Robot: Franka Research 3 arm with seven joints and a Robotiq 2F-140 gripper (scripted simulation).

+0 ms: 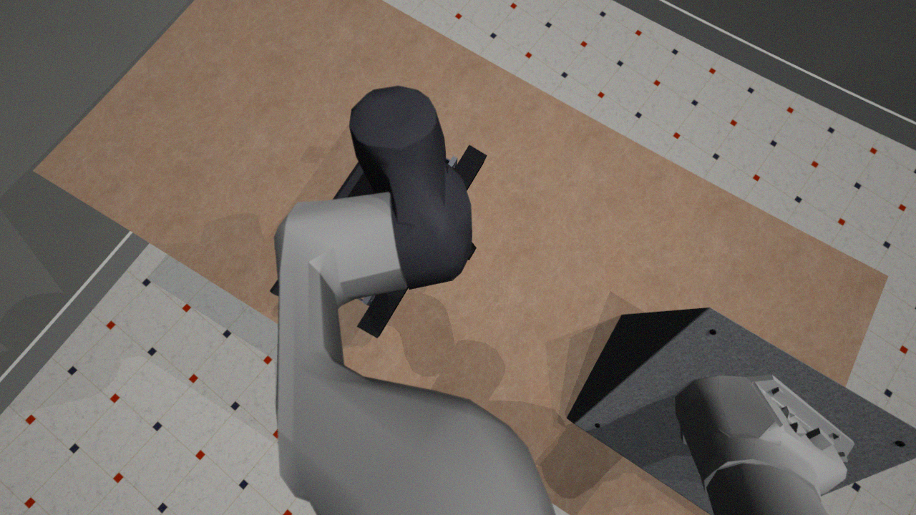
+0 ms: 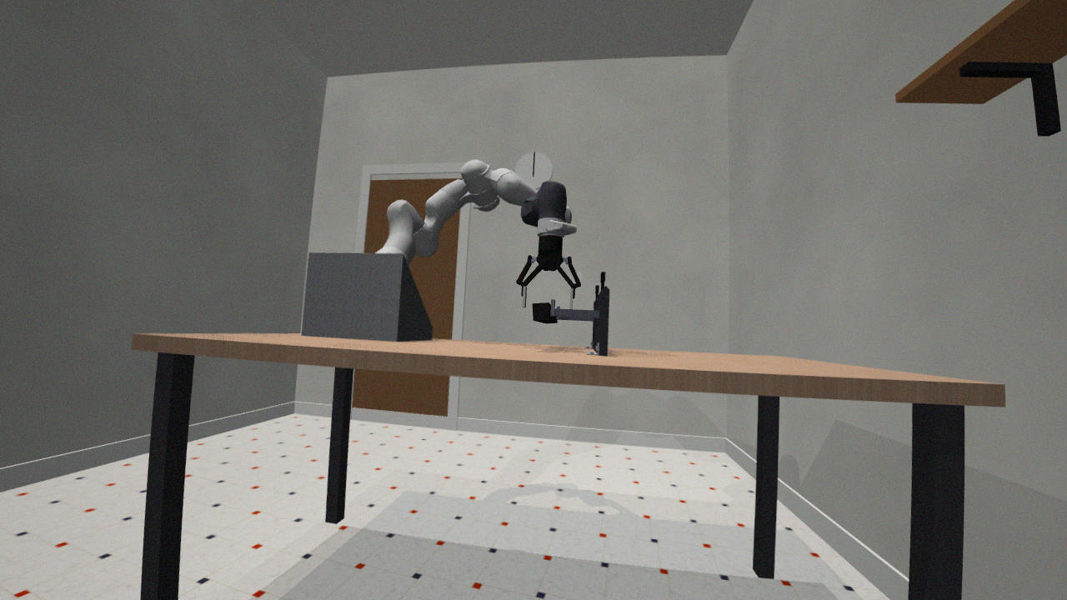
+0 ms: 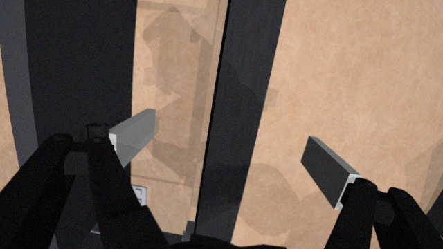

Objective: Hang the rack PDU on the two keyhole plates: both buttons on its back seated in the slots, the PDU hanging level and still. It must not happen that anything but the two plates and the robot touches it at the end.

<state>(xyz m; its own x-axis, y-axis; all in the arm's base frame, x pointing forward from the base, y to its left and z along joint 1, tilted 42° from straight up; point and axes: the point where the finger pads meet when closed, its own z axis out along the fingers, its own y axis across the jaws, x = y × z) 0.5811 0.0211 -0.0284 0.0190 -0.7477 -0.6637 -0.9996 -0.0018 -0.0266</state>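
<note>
Right now the rack PDU is 20 mm ahead of my hand and 30 mm below it. The rest, counted from my hand: dark upright board: 160 mm ahead, 50 mm below.
</note>
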